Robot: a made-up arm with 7 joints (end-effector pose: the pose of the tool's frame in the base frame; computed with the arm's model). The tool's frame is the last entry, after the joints. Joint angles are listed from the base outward.
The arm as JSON. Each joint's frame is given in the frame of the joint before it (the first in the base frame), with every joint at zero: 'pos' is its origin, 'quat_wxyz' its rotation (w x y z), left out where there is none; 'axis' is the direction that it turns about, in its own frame. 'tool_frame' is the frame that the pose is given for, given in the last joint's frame.
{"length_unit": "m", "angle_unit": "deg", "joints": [
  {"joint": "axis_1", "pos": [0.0, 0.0, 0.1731], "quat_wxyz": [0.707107, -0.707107, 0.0, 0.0], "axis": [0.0, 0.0, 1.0]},
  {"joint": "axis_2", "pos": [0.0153, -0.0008, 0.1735], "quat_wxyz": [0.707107, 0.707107, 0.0, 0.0], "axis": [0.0, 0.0, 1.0]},
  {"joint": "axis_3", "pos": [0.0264, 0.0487, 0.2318], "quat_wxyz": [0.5, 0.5, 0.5, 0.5], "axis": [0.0, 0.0, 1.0]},
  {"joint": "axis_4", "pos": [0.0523, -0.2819, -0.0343], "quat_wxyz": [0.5, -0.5, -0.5, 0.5], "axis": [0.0, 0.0, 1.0]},
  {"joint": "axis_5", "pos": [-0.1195, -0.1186, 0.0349], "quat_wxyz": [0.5, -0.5, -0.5, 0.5], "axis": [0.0, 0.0, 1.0]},
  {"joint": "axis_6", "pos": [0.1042, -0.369, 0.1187], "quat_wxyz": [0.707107, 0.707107, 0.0, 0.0], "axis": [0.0, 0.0, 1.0]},
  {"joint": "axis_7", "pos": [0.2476, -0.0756, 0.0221], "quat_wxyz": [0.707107, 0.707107, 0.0, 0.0], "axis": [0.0, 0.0, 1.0]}
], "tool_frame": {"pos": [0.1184, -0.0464, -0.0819], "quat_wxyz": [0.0, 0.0, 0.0, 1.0]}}
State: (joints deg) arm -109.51 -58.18 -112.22 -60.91 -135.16 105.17 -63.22
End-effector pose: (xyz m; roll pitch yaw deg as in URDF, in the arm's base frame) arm -0.0852 0.0036 -0.6842 125.59 -0.42 -68.14
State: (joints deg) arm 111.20 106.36 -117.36 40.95 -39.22 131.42 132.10
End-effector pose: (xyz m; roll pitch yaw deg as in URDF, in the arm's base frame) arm 0.6727 0.7547 0.0512 154.91 27.33 149.46
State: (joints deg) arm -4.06 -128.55 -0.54 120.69 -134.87 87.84 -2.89
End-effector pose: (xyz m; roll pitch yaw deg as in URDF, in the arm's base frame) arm -0.0282 -0.1936 0.8050 -50.03 27.36 46.01
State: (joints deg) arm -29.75 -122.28 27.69 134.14 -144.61 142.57 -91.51
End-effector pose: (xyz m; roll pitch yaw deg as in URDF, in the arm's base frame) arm -0.0925 -0.0216 0.6672 -20.81 -78.33 9.34
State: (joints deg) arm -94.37 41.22 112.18 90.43 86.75 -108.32 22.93
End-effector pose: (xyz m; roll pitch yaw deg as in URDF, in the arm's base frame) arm -0.3956 0.5195 -0.3129 70.66 -71.88 134.50
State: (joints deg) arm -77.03 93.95 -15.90 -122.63 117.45 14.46 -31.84
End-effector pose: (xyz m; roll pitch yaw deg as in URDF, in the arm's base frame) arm -0.0509 -0.1714 -0.2967 105.28 -24.34 134.04
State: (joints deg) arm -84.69 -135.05 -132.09 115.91 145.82 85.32 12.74
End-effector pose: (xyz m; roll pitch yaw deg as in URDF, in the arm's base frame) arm 0.0136 -0.0498 -0.3475 66.15 -35.83 116.81
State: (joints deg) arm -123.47 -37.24 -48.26 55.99 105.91 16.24 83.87
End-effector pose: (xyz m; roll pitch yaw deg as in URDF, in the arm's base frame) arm 0.4895 0.0194 0.5579 107.08 -3.34 -178.34
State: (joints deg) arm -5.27 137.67 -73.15 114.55 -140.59 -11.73 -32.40
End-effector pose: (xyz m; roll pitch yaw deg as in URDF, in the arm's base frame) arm -0.2005 -0.1849 0.5201 155.12 77.56 143.15
